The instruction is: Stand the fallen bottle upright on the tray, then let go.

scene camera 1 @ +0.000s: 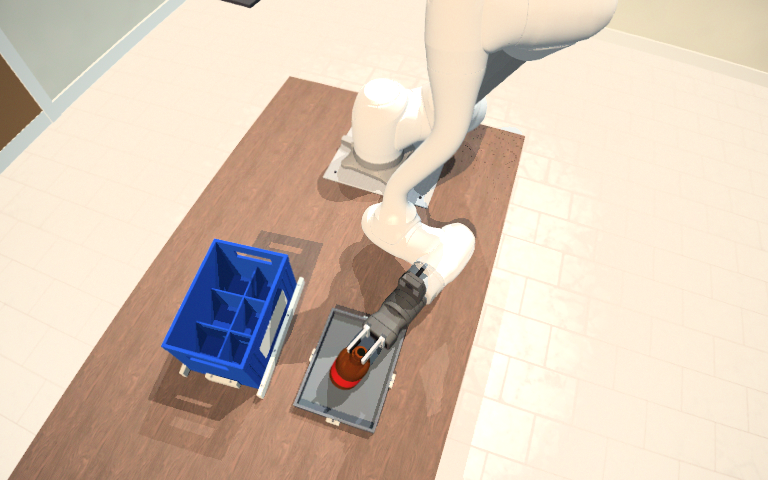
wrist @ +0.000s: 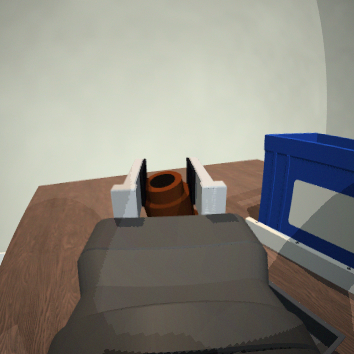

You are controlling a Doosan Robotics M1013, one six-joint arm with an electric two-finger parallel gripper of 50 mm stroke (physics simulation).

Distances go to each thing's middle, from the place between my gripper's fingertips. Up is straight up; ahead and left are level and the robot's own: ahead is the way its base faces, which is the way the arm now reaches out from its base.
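Labels:
A pale rail (scene camera 1: 286, 323) is 210 mm to the right of my hand and 150 mm below it. Then there is the brown bottle (scene camera 1: 346, 372), and I see that my gripper is 80 mm above it and 10 mm to the left of it.

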